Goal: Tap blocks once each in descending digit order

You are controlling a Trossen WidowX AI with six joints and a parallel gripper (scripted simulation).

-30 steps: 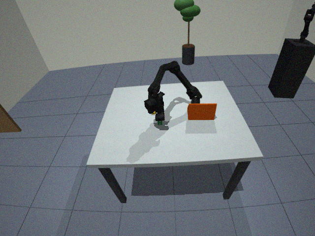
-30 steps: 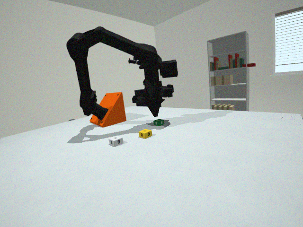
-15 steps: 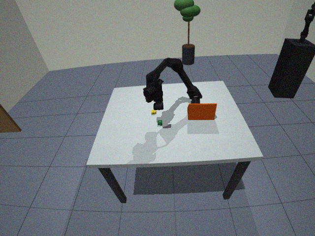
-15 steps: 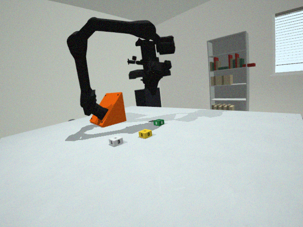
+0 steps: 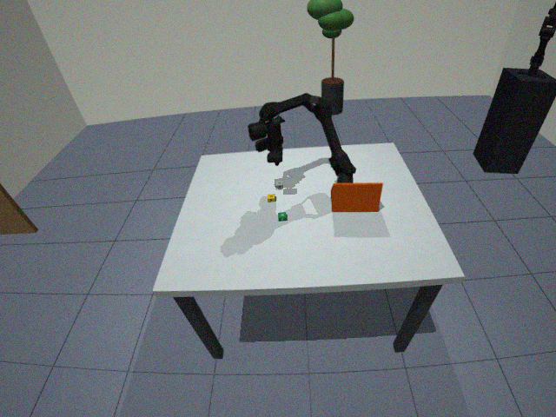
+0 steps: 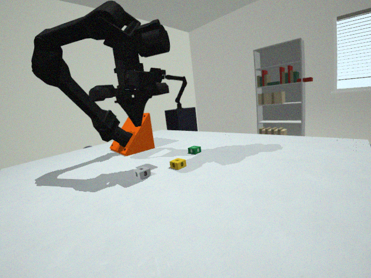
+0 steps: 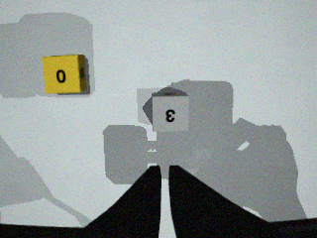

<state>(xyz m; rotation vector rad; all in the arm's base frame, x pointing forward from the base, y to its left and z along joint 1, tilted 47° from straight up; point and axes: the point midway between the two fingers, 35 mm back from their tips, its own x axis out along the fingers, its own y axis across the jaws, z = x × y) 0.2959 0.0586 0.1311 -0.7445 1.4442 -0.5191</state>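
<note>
My gripper tip is now 12 cm above the white block and 1 cm to the left of it. From my gripper tip the other things lie so: green block 20 cm to the left, 12 cm below, 4 cm behind; then yellow block 12 cm below, 9 cm to the left, 2 cm ahead.
</note>
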